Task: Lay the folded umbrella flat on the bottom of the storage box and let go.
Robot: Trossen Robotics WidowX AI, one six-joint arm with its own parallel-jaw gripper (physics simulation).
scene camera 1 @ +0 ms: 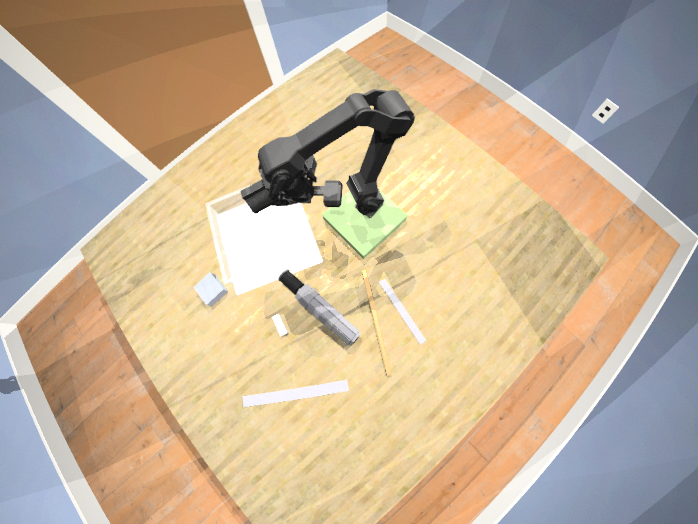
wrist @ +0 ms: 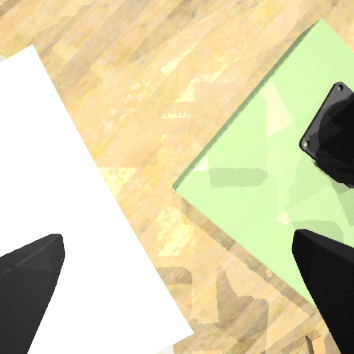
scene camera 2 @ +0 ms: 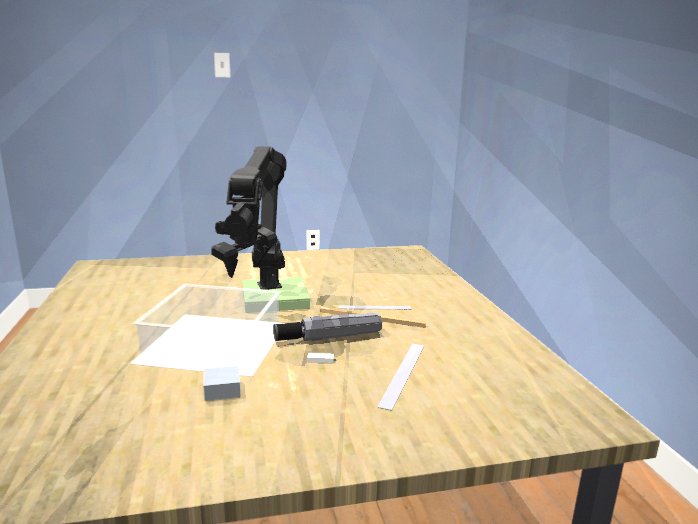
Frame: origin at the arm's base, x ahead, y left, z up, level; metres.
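Seen in the pictures: gripper, fingertip midpoint: [scene camera 1: 313, 202] [wrist: 179, 243] [scene camera 2: 243, 271]; arm's base, origin of the base link: [scene camera 1: 368, 205] [wrist: 344, 135] [scene camera 2: 269, 285].
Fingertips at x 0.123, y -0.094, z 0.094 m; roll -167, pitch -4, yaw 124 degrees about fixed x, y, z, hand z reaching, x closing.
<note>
Pixels of each thing's top centre, then the offset from my fingertips to it.
- folded umbrella, middle of its top: [scene camera 2: 328, 316] [scene camera 1: 316, 305] dz -0.070, dx +0.202, dy +0.179 m
- storage box, middle of its top: [scene camera 2: 212, 306] [scene camera 1: 255, 224] dz -0.030, dx +0.148, dy -0.099 m
- blue-grey block, middle of its top: [scene camera 2: 221, 375] [scene camera 1: 208, 288] dz -0.091, dx +0.379, dy -0.109 m
- small white piece, middle of its top: [scene camera 2: 320, 355] [scene camera 1: 279, 324] dz -0.115, dx +0.314, dy +0.125 m
- thin wooden stick, middle of its top: [scene camera 2: 371, 314] [scene camera 1: 376, 320] dz -0.115, dx +0.129, dy +0.326 m
The folded umbrella [scene camera 1: 329, 317] [scene camera 2: 343, 327], grey with a black handle, lies on the table outside the storage box. Its handle end is right at the box's edge; whether they touch I cannot tell. The storage box [scene camera 1: 264, 242] [scene camera 2: 202, 344] [wrist: 75, 175] has a white bottom and low, see-through walls, and no object shows in it. My gripper [scene camera 1: 293, 196] [scene camera 2: 251, 265] [wrist: 179, 243] is open and empty. It is raised above the table, between the box and the green base, away from the umbrella. The umbrella does not show in the wrist view.
The arm stands on a green base [scene camera 1: 365, 234] [scene camera 2: 277, 304] [wrist: 240, 175] beside the box. A blue-grey block [scene camera 1: 210, 289] [scene camera 2: 221, 383] and a small white piece [scene camera 1: 279, 325] [scene camera 2: 320, 357] lie near it. A thin wooden stick [scene camera 1: 376, 324] and two pale strips [scene camera 1: 402, 311] [scene camera 1: 296, 393] lie around the umbrella.
</note>
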